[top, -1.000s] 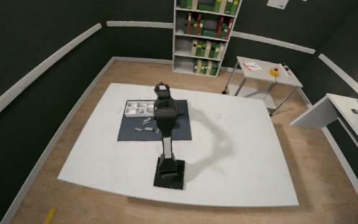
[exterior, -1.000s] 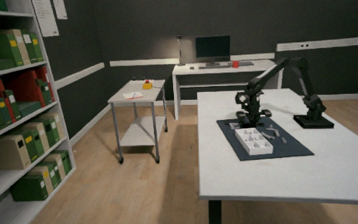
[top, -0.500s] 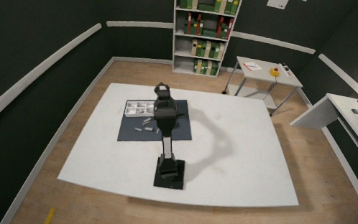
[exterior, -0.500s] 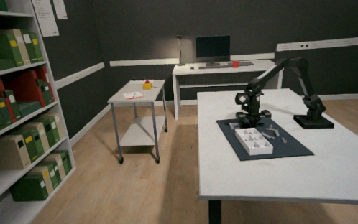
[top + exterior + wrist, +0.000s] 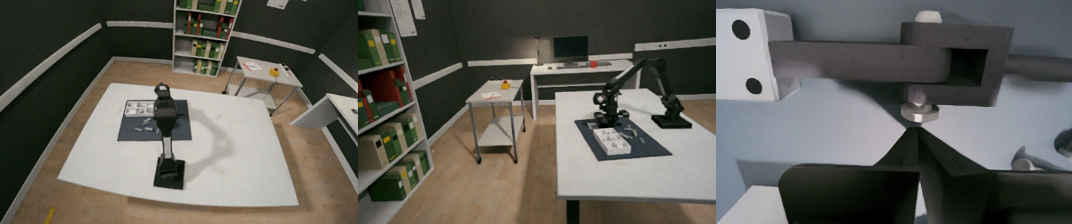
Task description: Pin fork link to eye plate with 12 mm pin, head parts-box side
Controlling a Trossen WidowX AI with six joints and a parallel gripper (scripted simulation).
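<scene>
The eye plate lies 4 cm to the right of my hand, 3 cm below it and 2 cm ahead of it. From my hand the other things lie so: dark blue mat: 6 cm to the left, 5 cm below, 1 cm behind; grey block: 10 cm ahead, 2 cm to the right, 2 cm below; pin: 11 cm behind, 3 cm to the right, 3 cm below.
</scene>
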